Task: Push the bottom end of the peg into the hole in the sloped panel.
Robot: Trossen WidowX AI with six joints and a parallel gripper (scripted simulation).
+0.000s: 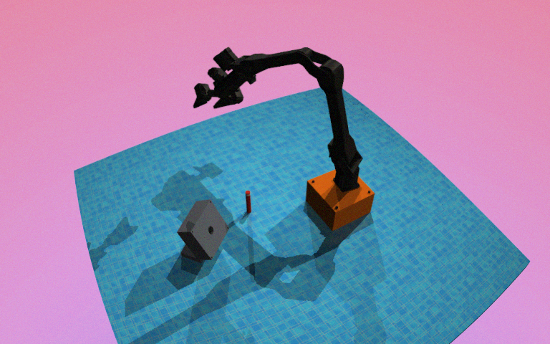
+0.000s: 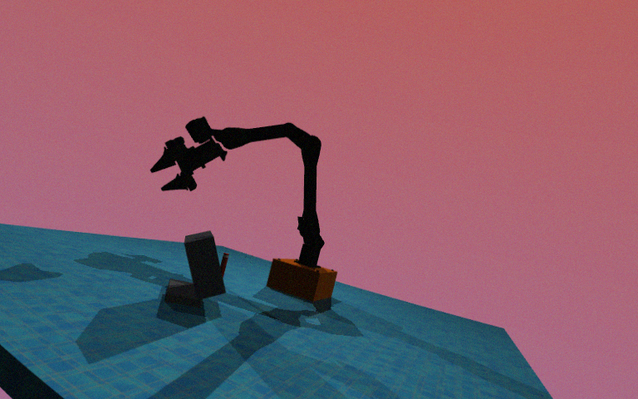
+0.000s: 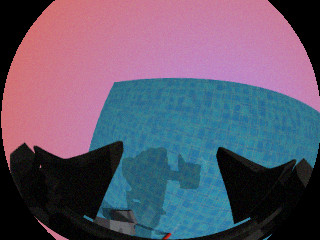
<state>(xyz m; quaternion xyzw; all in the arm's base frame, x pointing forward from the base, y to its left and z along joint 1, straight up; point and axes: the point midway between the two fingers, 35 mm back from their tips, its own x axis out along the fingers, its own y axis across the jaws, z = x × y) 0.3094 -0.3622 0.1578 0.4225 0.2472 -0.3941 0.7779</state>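
My gripper tip is 290 mm to the right of the red round peg, 160 mm above it and 40 mm past it. Also, from my gripper tip: grey sloped panel (390 mm to the left, 140 mm below, 120 mm ahead).
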